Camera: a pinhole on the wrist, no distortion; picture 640 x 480 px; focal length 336.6 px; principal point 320.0 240.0 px. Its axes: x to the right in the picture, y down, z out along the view. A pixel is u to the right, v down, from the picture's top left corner.
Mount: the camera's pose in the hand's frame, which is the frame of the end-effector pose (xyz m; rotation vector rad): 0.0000 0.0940 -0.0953 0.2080 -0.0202 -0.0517
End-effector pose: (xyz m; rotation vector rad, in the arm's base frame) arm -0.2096 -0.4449 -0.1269 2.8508 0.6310 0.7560
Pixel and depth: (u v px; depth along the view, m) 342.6 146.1 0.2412
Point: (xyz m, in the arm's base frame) -0.1491 -0.4236 -0.2389
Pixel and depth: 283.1 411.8 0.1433
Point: -0.1426 -0.5762 -0.1553
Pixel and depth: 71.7 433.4 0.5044
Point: -0.1693 -0.8739 -0.6190
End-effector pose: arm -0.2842 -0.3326 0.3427 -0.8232 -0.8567 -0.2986
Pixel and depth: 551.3 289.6 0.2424
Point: -0.2265 -0.1600 0.4877
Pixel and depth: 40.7 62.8 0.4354
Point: -0.7893 -0.2894 0.2583
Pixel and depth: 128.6 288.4 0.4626
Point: -0.6168 -0.0297 0.2334
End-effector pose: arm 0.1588 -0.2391 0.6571 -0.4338 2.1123 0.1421
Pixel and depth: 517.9 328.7 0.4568
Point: 0.2931 -0.1074 0.2225
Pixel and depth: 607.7 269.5 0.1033
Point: 0.0957 -0.1868 0.5755
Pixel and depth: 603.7 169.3 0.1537
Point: 0.1288 -0.2345 0.5247
